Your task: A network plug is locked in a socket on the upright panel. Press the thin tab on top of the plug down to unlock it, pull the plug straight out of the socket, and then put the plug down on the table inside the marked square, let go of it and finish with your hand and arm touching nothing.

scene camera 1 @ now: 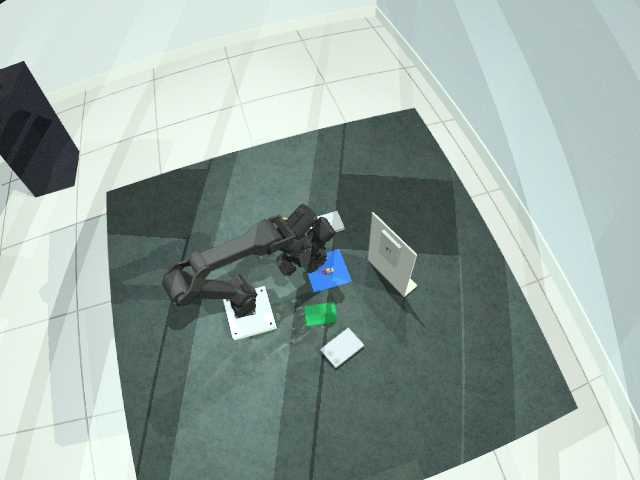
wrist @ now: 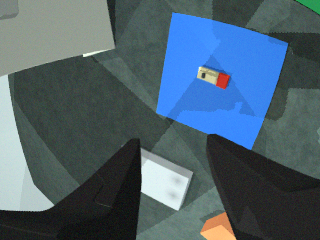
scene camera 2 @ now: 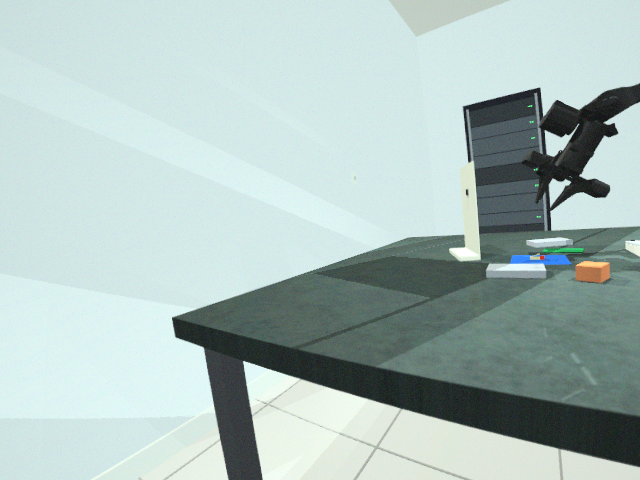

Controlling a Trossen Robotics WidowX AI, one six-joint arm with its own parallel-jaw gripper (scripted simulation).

Labels:
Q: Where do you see an upright white panel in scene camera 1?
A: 394, 260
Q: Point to an upright white panel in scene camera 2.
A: At 471, 251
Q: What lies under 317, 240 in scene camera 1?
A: My gripper.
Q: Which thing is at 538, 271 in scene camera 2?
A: A slab.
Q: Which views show my gripper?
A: Scene camera 1, the wrist view and scene camera 2: all of them.

